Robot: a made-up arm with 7 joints. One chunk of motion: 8 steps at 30 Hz.
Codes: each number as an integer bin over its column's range. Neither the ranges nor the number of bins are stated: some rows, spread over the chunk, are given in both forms.
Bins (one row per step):
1: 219 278 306 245 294 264
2: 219 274 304 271 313 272
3: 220 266 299 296 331 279
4: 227 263 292 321 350 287
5: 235 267 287 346 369 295
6: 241 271 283 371 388 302
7: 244 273 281 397 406 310
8: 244 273 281 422 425 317
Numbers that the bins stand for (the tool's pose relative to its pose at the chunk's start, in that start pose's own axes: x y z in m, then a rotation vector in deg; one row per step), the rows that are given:
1: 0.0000 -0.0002 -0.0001 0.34 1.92 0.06
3: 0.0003 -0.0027 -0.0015 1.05 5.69 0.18
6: 0.0060 -0.0017 -0.0046 2.09 11.51 0.36
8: 0.0068 -0.0012 -0.0050 2.80 15.28 0.48
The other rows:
2: 0.0000 -0.0010 -0.0005 0.71 3.86 0.12
4: 0.0022 -0.0034 -0.0029 1.40 7.63 0.24
5: 0.0044 -0.0025 -0.0038 1.75 9.57 0.30
7: 0.0068 -0.0012 -0.0050 2.46 13.34 0.42

